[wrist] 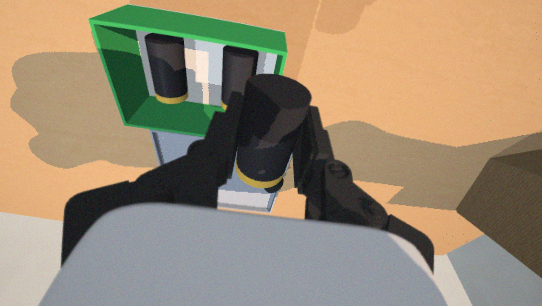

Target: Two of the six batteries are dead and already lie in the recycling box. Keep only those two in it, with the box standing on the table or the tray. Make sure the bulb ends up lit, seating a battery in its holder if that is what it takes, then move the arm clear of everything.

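Places are measured from the arm's base along level axes (x right, y down, z ahead), in centimetres.
Where they show: gripper, between the fingertips: point(270, 119).
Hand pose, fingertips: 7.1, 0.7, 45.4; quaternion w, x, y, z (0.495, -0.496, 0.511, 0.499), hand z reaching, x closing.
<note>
Things, the pixels of their top centre, and the offset from my fingertips, as dx, dy, dz. "spot": a spot on its surface instead. Level surfaces: height alone.
- green recycling box, centre of its top: point(192, 93) -3.0, +6.4, +6.6
- black battery, centre of its top: point(267, 155) -0.7, -2.4, +0.0
- blue-grey tray, a spot on its surface: point(175, 147) spot: -16.0, +12.1, +11.9
- small dark thing, centre of its top: point(264, 181) -17.3, +8.7, -1.9
- wooden table, height of its surface: dy +12.4
The green recycling box point(187, 26) is at the upper left of the wrist view, with its open side towards the camera. Two black batteries with yellow bands, one at the left point(167, 65) and one at the right point(239, 65), lie in it, apart from each other. My gripper point(270, 119) is shut on another black battery point(262, 157), whose yellow band is at the lower end. The gripper is in front of the box's lower right corner and partly hides it and the right battery. The bulb and its holder do not show.
A blue-grey tray point(175, 147) shows below the box, partly hidden by the gripper. A small dark thing point(274, 186) shows behind the held battery's lower end, too hidden to identify. A large brown block point(505, 200) stands at the right on the wooden table point(425, 75).
</note>
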